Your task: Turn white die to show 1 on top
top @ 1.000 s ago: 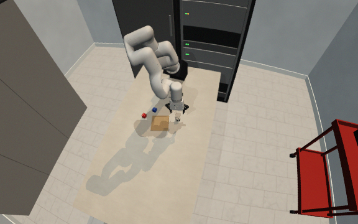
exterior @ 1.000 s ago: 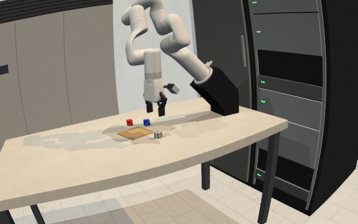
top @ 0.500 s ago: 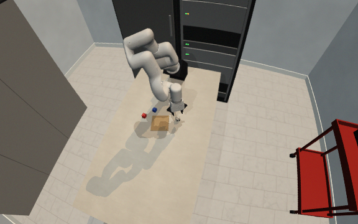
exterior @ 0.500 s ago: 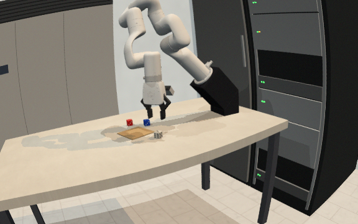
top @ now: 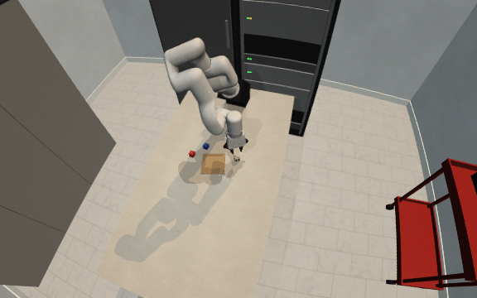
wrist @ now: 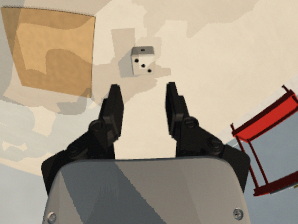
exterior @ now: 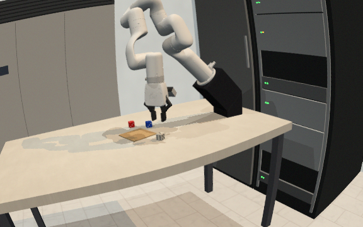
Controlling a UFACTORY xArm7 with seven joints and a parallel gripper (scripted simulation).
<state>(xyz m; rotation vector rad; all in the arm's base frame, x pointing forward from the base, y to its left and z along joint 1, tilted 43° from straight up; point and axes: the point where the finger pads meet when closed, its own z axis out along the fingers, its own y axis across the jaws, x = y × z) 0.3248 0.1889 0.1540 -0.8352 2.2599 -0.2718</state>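
Right now my hand is 9 cm above the white die. Round my hand: red die 9 cm ahead, 27 cm to the right, 9 cm below; then blue die 21 cm to the right, 9 cm below; then brown mat 9 cm ahead, 12 cm to the right, 11 cm below.
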